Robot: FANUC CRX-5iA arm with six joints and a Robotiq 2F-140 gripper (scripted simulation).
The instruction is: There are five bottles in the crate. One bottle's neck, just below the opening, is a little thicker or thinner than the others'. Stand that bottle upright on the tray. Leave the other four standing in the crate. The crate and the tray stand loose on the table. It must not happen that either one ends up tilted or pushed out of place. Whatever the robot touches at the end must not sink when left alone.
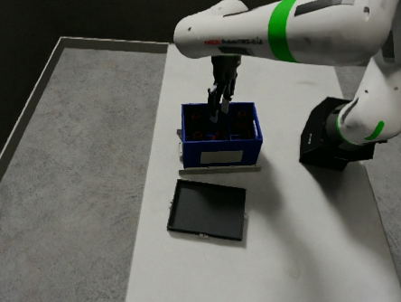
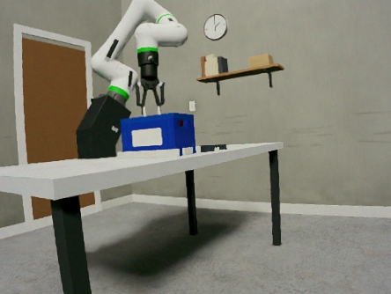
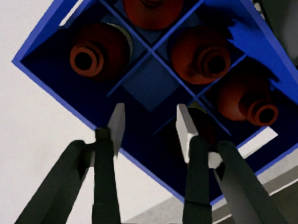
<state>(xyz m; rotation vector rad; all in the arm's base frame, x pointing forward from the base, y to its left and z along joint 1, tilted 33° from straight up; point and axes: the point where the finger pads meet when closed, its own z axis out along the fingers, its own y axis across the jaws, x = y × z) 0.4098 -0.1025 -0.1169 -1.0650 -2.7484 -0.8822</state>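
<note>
My hand is 40 mm to the right of the crate and 100 mm above it. Also, from my hand: dark tray (30 mm ahead, 310 mm to the left, 170 mm below).
</note>
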